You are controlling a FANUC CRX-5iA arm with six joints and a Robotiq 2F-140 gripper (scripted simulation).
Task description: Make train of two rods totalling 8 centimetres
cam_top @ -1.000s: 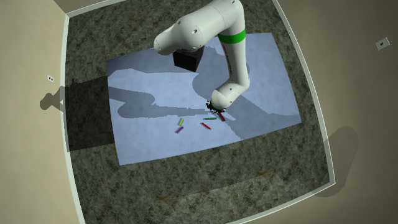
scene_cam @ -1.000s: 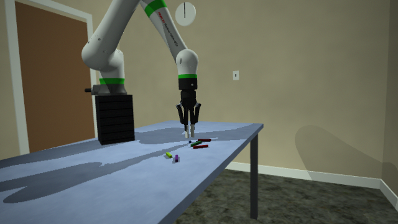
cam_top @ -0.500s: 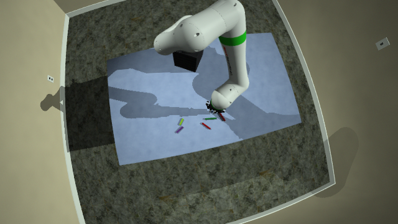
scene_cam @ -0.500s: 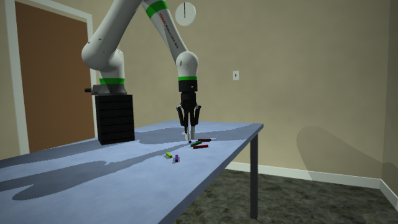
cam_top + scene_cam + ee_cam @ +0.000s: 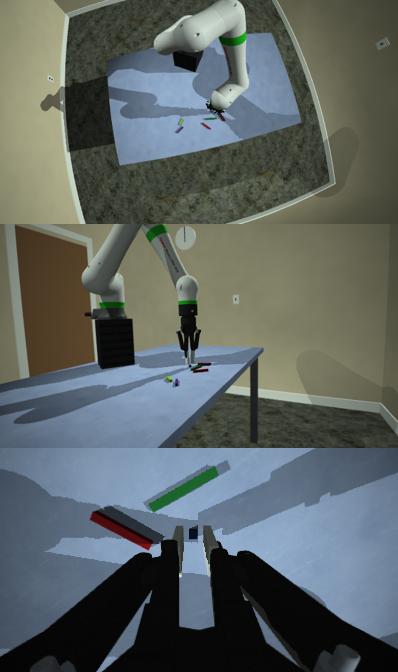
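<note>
My hand is 50 mm above the blue rod. The rest, counted from my hand: red rod (60 mm to the left, 60 mm ahead, 50 mm below); green rod (50 mm below, 40 mm ahead, 20 mm to the right); lime rod (230 mm to the right, 50 mm below, 10 mm ahead).
</note>
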